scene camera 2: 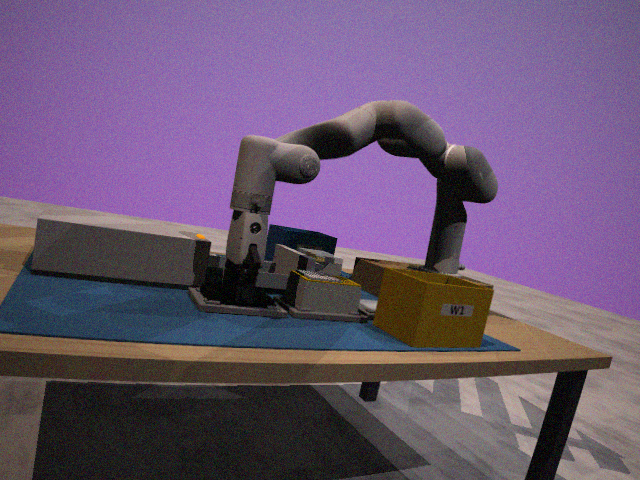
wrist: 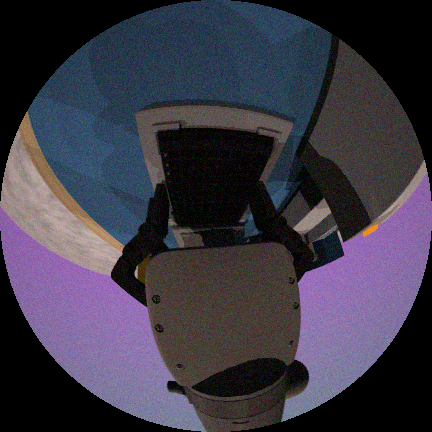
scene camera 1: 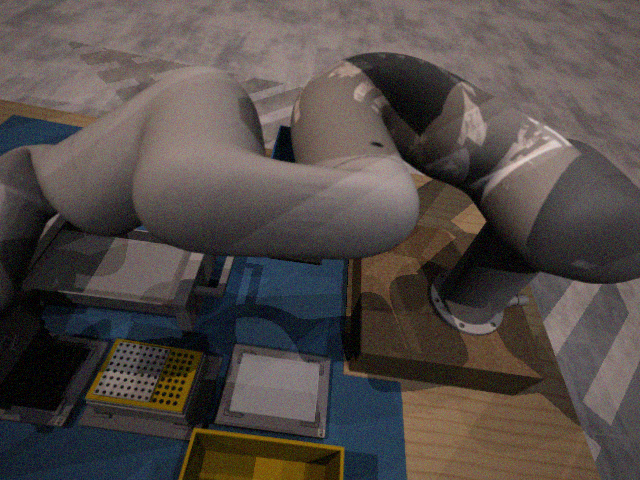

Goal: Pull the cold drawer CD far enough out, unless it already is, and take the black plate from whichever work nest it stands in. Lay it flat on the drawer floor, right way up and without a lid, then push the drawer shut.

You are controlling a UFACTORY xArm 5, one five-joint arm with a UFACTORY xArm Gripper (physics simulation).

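Where they show: gripper, between the fingertips: [scene camera 2: 236,295] [wrist: 209,190] [scene camera 1: 23,371]; arm's base, origin of its link: [scene camera 1: 464,302].
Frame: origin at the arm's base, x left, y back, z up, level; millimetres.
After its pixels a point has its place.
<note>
The black plate [scene camera 1: 49,369] @[z -65, x 62, y -653 mm] [wrist: 215,170] @[z -59, x 55, y -714 mm] lies in the leftmost work nest [scene camera 1: 86,369] @[z -73, x 62, y -608 mm] [scene camera 2: 232,308] @[z -74, x 114, y -718 mm] [wrist: 215,114] @[z -73, x 49, y -756 mm]. My gripper [scene camera 2: 241,297] @[z -64, x 62, y -685 mm] [wrist: 209,190] @[z -64, x 62, y -685 mm] is open and low over that nest, with one finger at each side of the plate and nothing gripped. Whether the fingers touch the plate I cannot tell. What looks like the cold drawer CD [scene camera 1: 139,268] @[z -67, x -117, y -572 mm] [scene camera 2: 272,280] @[z -52, x -30, y -548 mm] stands out from the long grey cabinet [scene camera 2: 113,253] @[z -29, x -65, y -889 mm] [wrist: 377,110] behind the nests; no label is readable. Its light inner floor partly shows in scene camera 1, and my arm hides part of it.
A yellow-topped block with a dotted grid [scene camera 1: 155,374] @[z -8, x 98, y -494 mm] [scene camera 2: 325,295] @[z -39, x 133, y -530 mm] stands in the middle nest, right beside the gripper. A white plate [scene camera 1: 276,384] @[z -65, x 103, y -327 mm] lies in the right nest. A yellow bin W1 [scene camera 1: 266,441] @[z 31, x 197, y -345 mm] [scene camera 2: 403,310] @[z -30, x 260, y -445 mm] stands in front. A blue box [scene camera 2: 302,241] @[z 9, x -308, y -279 mm] stands at the back.
</note>
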